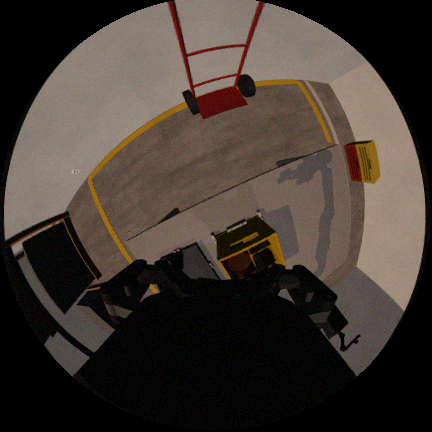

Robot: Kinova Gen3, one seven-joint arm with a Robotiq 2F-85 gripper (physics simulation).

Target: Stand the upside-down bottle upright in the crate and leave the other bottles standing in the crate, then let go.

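Frame: origin at the arm's base, x right, y up, z back, level; millimetres.
Where they show: gripper, fingertip midpoint: point(219, 261).
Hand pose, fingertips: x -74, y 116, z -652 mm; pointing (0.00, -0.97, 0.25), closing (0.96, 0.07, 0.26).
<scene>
Things, the pixels of their top centre, and the offset from my fingertips. "spot": a spot on its surface instead. Level surfaces: height alone.
- yellow crate, surface spot: point(280, 248) spot: dz +149, dx +169, dy -186 mm
- table, surface height: dy -361 mm
- brown round shape, top centre: point(238, 261) dz +163, dx +36, dy -198 mm
- grey tray, surface spot: point(198, 259) spot: dz +226, dx -123, dy -356 mm
The yellow crate point(280, 248) stands on the table point(230, 202) below and between my fingers, nearer the right finger. Its dividers show, and a brown round shape point(239, 264), seemingly a bottle, is in one compartment. The compartment beside it is dark. The lower part of the crate is hidden behind my gripper, and I cannot tell which bottle is upside down. My gripper point(219, 261) is open, with its fingers wide apart and nothing between them. It hangs above the table, over the crate and the grey tray.
A grey tray point(198, 259) lies just left of the crate, partly behind the left finger. A dark shelf rack point(82, 245) stands at the far left. A red hand truck point(222, 102) stands beyond the table edge. A yellow and red box point(369, 162) is at the right.
</scene>
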